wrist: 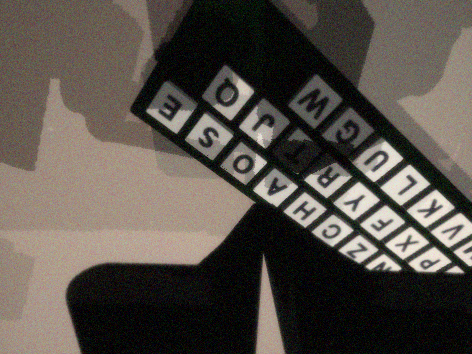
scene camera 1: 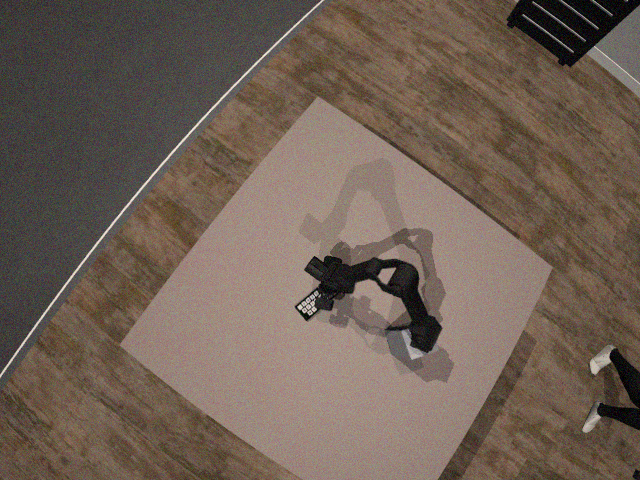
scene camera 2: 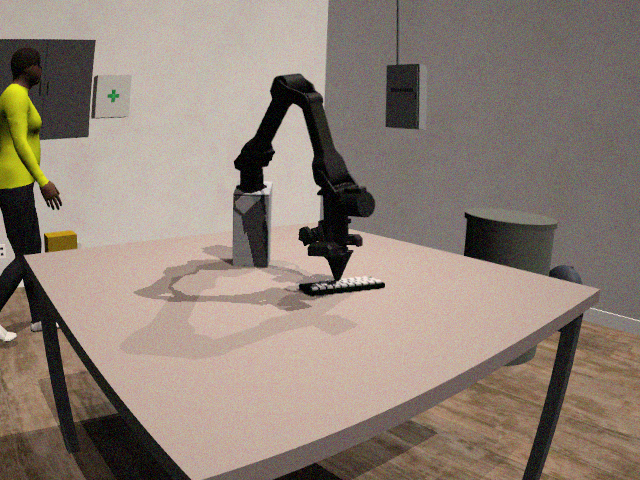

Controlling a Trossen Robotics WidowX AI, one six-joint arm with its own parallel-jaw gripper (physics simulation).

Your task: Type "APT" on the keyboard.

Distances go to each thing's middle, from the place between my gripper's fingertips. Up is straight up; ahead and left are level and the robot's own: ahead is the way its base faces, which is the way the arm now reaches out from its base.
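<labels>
Here is the black keyboard point(scene camera 2: 323, 287), and my hand is 40 mm to the right of it, 10 mm past it and 20 mm above it.
</labels>
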